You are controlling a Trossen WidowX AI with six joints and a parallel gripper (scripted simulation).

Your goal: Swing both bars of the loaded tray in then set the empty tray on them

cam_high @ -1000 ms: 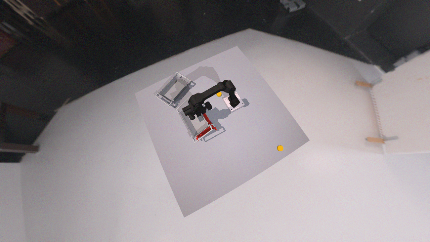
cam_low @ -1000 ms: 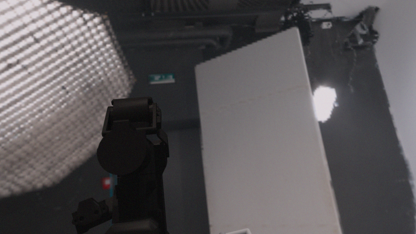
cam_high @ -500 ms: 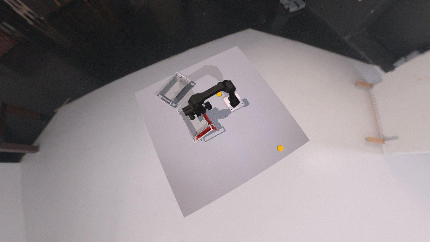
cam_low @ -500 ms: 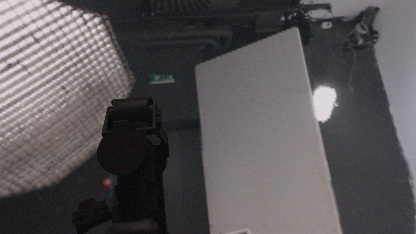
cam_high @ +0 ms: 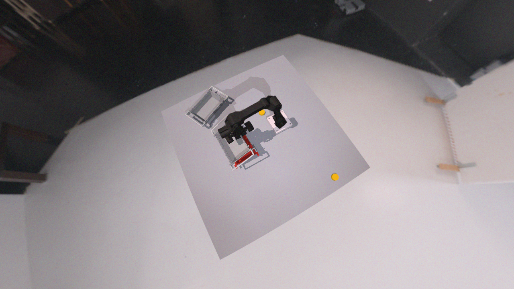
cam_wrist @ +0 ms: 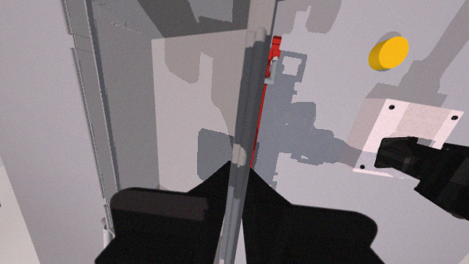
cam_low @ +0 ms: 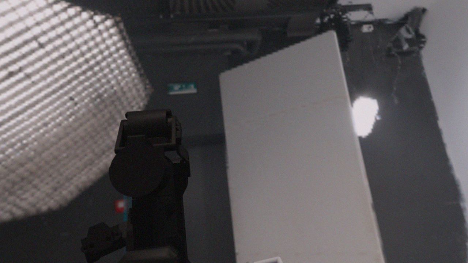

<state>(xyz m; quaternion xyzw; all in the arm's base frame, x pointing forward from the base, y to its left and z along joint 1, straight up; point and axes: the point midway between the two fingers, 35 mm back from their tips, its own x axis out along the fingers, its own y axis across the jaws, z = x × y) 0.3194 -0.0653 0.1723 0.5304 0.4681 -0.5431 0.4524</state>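
Right now the grey tray is 7 cm ahead of my gripper tip and 1 cm to the right of it.
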